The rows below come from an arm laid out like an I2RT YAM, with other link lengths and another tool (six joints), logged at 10 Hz.
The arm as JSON. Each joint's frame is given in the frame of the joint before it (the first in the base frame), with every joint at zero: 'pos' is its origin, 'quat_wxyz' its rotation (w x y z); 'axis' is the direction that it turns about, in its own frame. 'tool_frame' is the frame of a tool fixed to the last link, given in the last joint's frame.
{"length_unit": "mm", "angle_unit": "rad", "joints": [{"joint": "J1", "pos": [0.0, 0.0, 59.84], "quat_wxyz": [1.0, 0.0, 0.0, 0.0], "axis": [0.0, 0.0, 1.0]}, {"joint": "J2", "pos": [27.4, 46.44, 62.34], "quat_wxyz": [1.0, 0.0, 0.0, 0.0], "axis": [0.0, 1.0, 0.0]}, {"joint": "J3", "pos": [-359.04, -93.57, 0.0], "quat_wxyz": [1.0, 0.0, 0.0, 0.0], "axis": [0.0, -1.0, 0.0]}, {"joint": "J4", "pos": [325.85, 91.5, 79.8], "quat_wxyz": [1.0, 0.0, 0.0, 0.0], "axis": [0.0, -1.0, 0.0]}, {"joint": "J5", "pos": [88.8, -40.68, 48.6], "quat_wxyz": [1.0, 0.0, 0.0, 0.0], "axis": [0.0, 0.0, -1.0]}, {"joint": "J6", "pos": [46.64, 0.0, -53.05], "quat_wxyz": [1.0, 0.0, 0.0, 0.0], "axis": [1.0, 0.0, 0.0]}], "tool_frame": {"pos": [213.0, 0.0, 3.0], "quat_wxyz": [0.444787, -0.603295, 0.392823, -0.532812]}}
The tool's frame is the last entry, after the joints.
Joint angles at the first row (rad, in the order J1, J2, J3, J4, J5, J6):
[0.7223, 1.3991, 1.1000, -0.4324, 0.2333, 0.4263]
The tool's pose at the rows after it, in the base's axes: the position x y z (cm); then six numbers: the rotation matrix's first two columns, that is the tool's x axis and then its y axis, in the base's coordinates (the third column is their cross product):
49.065, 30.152, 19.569, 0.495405, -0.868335, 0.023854, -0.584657, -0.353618, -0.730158
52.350, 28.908, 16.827, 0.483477, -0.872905, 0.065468, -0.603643, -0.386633, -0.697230
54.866, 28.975, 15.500, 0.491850, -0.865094, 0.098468, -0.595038, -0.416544, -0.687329
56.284, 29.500, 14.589, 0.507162, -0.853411, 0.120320, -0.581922, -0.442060, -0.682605
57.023, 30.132, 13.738, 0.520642, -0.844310, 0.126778, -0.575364, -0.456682, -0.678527
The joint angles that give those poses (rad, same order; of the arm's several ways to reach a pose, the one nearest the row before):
[0.6529, 1.4845, 1.1057, -0.3885, 0.2378, 0.3767]
[0.6025, 1.5810, 1.1423, -0.3660, 0.2382, 0.3244]
[0.5804, 1.6528, 1.1790, -0.3336, 0.2390, 0.2775]
[0.5743, 1.6985, 1.2003, -0.3065, 0.2375, 0.2436]
[0.5735, 1.7306, 1.2129, -0.2882, 0.2306, 0.2268]

